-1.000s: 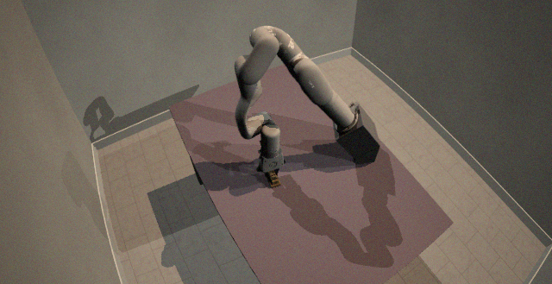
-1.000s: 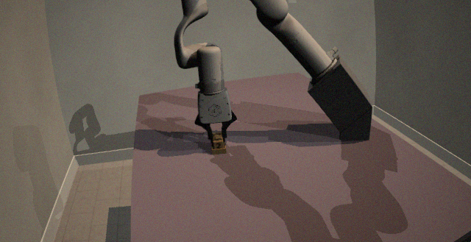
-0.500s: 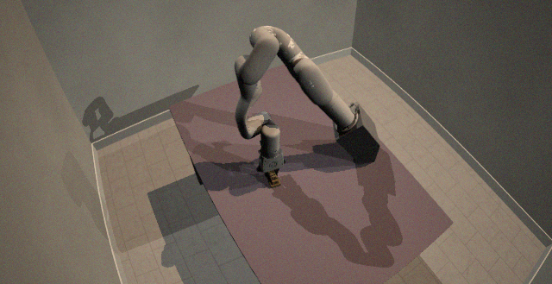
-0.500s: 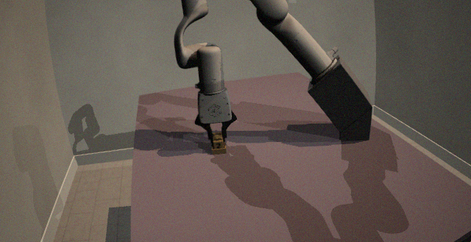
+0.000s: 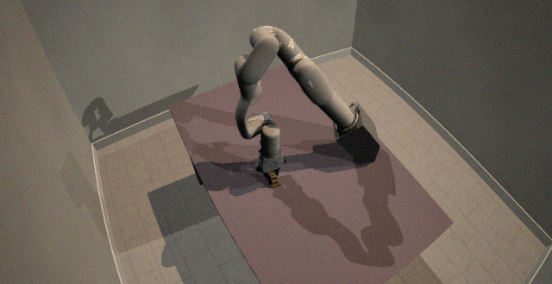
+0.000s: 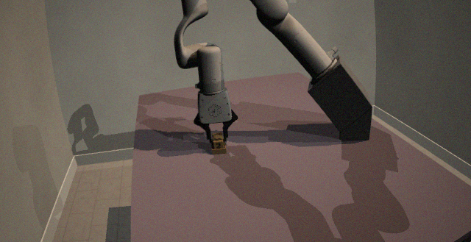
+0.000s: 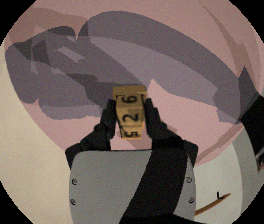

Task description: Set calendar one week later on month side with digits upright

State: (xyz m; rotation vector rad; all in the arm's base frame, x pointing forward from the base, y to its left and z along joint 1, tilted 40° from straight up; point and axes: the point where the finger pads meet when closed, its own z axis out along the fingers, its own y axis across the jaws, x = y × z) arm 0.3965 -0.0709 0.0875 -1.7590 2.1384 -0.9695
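Right now my hand is 20 mm to the right of the tray and 30 mm above it. Also, from my hand: yellow digit cube: 10 mm ahead, 30 mm to the left, 10 mm below.
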